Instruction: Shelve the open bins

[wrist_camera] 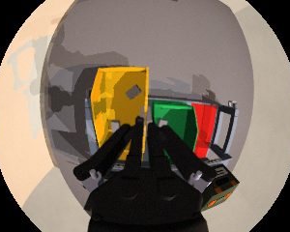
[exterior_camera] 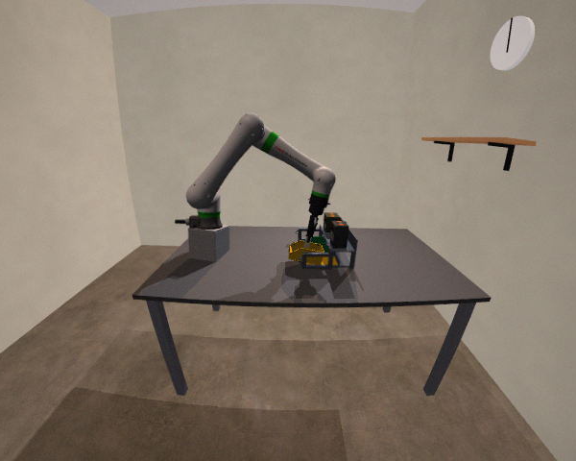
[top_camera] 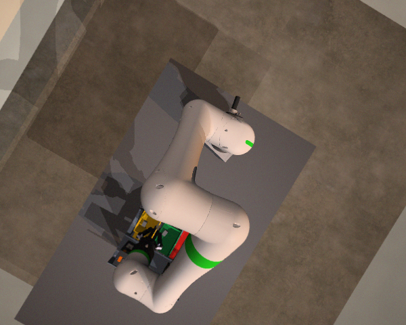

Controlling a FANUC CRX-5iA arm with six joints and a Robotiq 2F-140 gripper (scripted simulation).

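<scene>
Now: hand 50 mm to the left of the yellow bin, 40 mm above it and 20 mm past it. Also, from my hand: green bin: 70 mm ahead, 60 mm to the left, 50 mm below; yellow-marked place: 90 mm below, 60 mm to the right, 50 mm ahead; red mark: 160 mm to the left, 90 mm below, 90 mm ahead.
</scene>
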